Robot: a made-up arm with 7 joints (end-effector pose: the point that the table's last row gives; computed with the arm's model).
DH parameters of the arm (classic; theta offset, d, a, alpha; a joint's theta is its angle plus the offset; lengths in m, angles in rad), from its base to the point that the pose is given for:
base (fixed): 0 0 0 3.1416
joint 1: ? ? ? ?
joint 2: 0 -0.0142 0 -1.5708
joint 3: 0 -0.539 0 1.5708
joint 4: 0 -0.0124 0 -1.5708
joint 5: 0 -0.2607 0 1.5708
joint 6: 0 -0.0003 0 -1.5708
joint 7: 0 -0.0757 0 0
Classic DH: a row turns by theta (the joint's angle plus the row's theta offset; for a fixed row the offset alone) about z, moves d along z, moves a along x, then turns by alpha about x.
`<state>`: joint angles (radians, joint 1 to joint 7).
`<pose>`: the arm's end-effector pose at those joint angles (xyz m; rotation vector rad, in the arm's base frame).
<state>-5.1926 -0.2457 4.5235 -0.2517 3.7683 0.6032 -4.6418</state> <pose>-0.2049 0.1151 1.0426 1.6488 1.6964 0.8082</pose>
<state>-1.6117 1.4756 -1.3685 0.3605 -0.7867 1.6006 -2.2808</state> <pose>-0.1634 0.7513 0.3067 2.2596 1.4011 1.4562</pose>
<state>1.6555 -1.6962 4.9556 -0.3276 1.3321 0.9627 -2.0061</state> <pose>-0.0427 0.8378 0.1686 2.2049 0.7866 -0.1568</pose>
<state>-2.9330 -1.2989 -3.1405 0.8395 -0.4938 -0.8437 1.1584</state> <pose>0.7853 -0.1923 0.2421 1.8622 -1.4420 -1.9214</pose>
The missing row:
joint 1: 0 -0.2226 0 1.5708
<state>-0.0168 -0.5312 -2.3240 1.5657 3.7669 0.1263 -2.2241</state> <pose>-0.4755 0.2273 0.5814 1.3164 0.3153 0.9818</pose>
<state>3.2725 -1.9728 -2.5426 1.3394 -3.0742 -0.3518 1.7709</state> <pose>0.4119 -0.2385 -0.2509 0.0857 0.9106 1.6910</pose>
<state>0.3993 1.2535 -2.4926 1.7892 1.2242 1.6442 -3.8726</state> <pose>0.4380 0.0317 0.5022 0.5556 -0.5110 0.9051</pose>
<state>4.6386 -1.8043 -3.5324 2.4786 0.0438 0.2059 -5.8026</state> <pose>0.0914 -0.2096 -0.0182 0.4797 -1.6313 1.9227</pose>
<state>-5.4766 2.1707 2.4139 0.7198 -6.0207 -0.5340 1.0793</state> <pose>0.4185 -0.6338 -0.1173 -0.8205 -0.6614 -0.3318</pose>
